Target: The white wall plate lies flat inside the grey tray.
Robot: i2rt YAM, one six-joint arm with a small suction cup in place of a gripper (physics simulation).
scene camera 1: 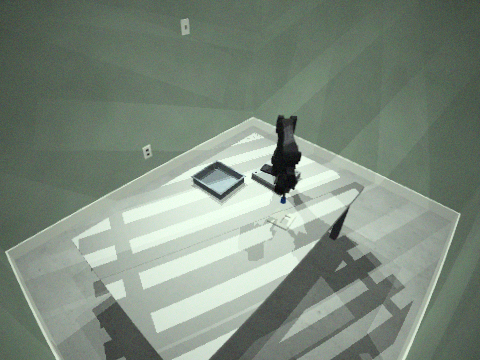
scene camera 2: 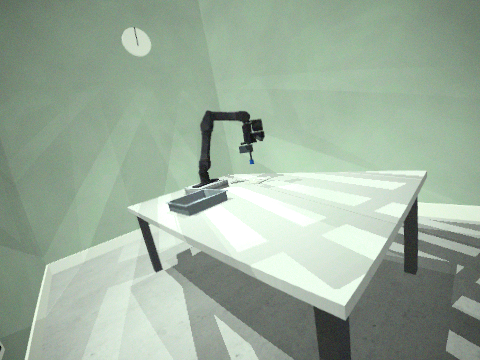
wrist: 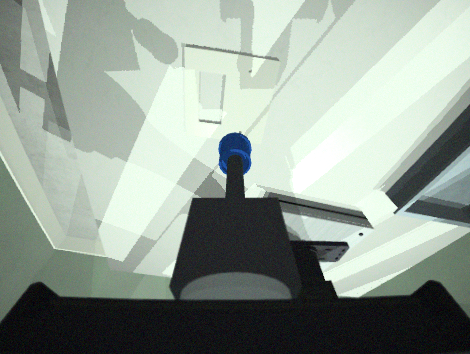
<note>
My suction cup (wrist: 234, 141) holds nothing. The cup is 12 cm from the middle of a white wall plate (wrist: 247, 97), above it. A grey tray (scene camera 1: 217, 178) rests on the table.
The grey tray also shows in scene camera 2 (scene camera 2: 190, 204) and in the wrist view (wrist: 426, 191).
</note>
